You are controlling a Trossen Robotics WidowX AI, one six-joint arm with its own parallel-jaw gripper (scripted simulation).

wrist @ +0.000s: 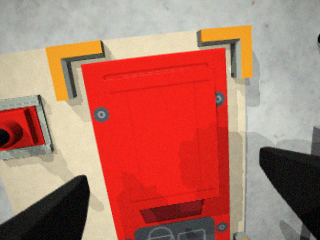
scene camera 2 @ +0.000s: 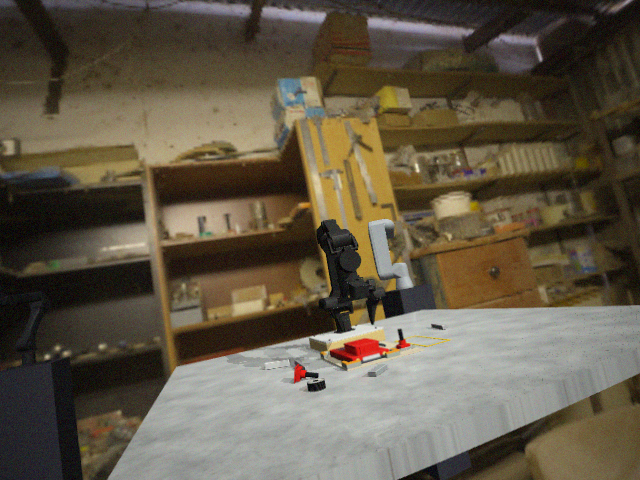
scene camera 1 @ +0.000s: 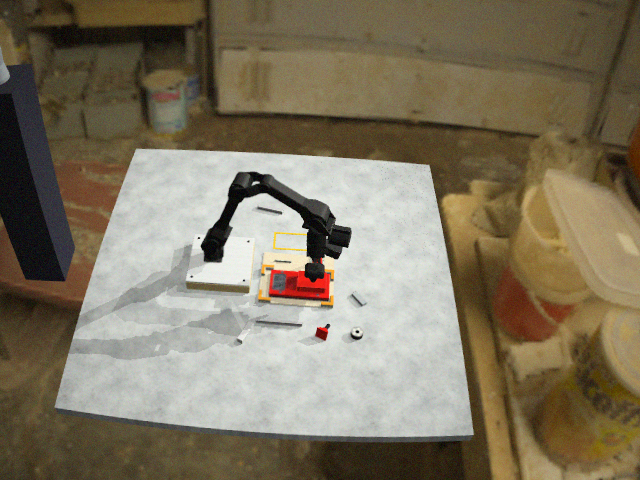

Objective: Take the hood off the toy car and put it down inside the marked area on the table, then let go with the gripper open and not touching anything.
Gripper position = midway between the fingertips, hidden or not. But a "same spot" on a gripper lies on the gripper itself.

my gripper: wrist; scene camera 2; scene camera 1 313,271
same spot on my gripper: (wrist: 67,205) = (scene camera 2: 371,315)
